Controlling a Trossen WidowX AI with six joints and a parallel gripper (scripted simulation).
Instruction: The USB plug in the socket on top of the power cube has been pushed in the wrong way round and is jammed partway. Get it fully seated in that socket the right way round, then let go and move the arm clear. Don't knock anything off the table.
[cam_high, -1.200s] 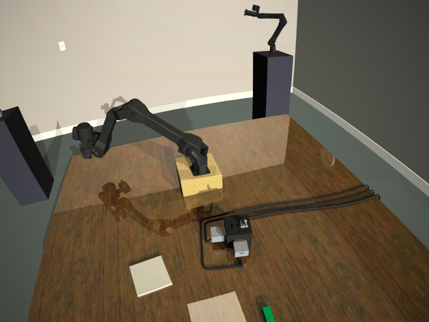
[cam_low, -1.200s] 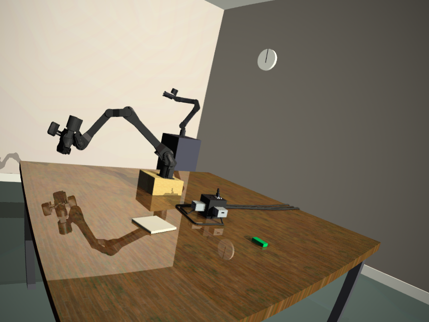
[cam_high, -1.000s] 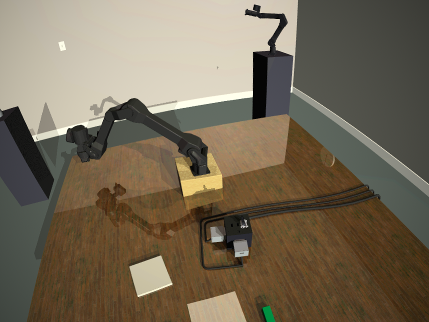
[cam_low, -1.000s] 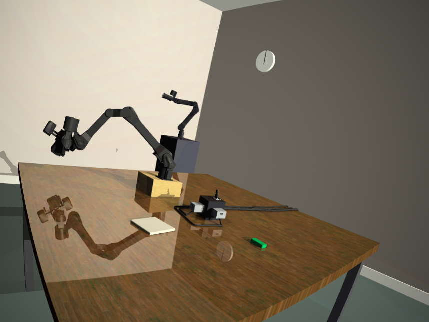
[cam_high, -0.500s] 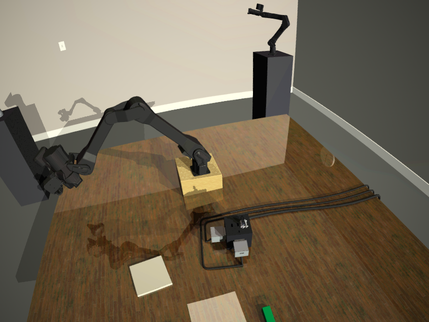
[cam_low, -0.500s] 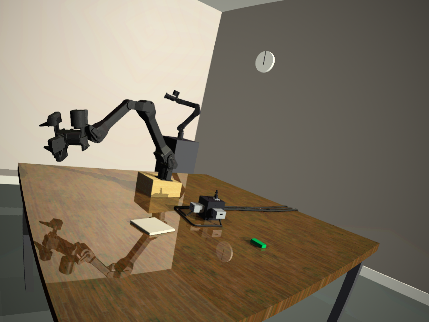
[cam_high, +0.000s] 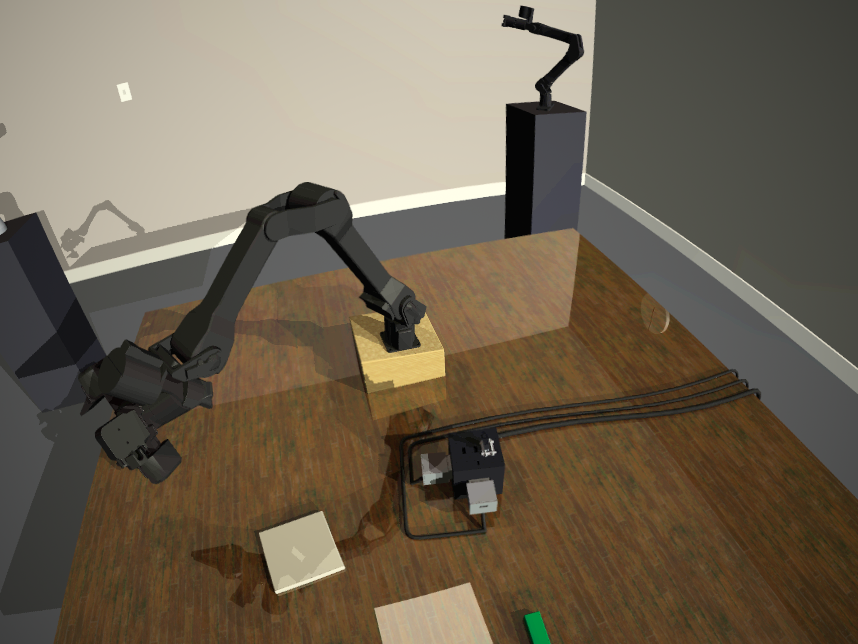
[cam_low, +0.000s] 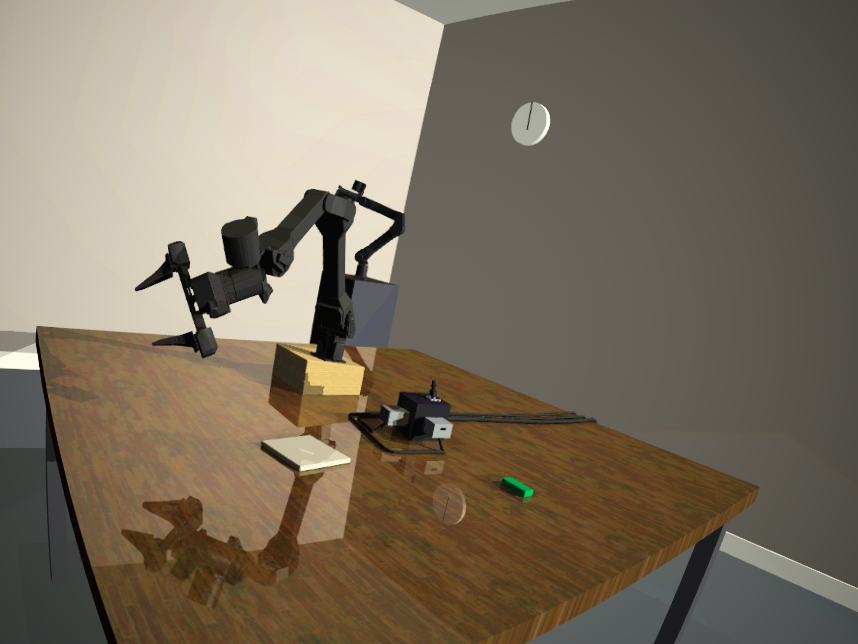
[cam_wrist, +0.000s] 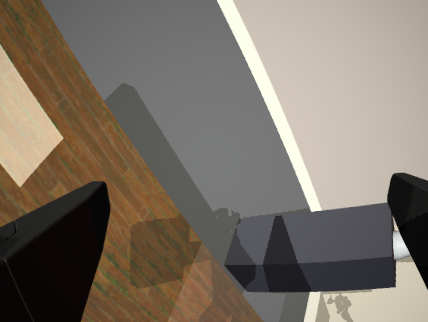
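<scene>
My gripper tip is 120 mm short of the USB plug, 560 mm to the right of it and 90 mm above it. The rest, counted from my gripper tip: metal socket frame: 120 mm ahead, 570 mm to the left, 110 mm below; green block: 390 mm ahead, 520 mm to the left, 180 mm below.
</scene>
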